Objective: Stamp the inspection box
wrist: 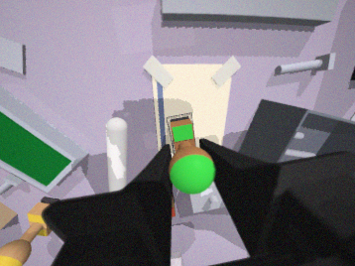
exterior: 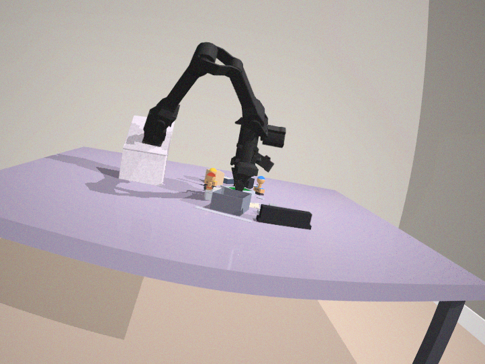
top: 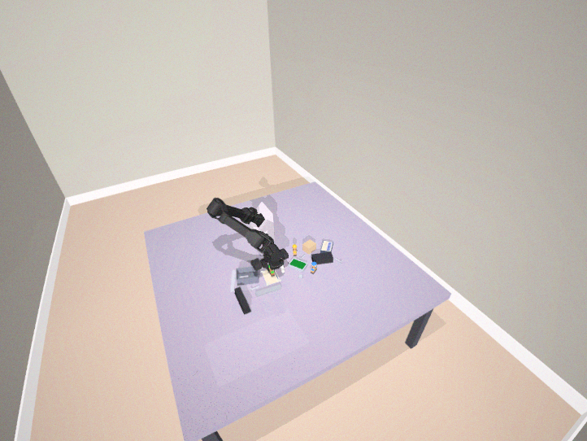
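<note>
Right now the green-knobbed stamp is right at my gripper tip. Also, from my gripper tip: red-knobbed stamp (90 mm behind, 40 mm to the left); cream card (10 mm ahead, 10 mm to the right, 20 mm below); white pen (50 mm behind, 80 mm to the left, 10 mm below).
</note>
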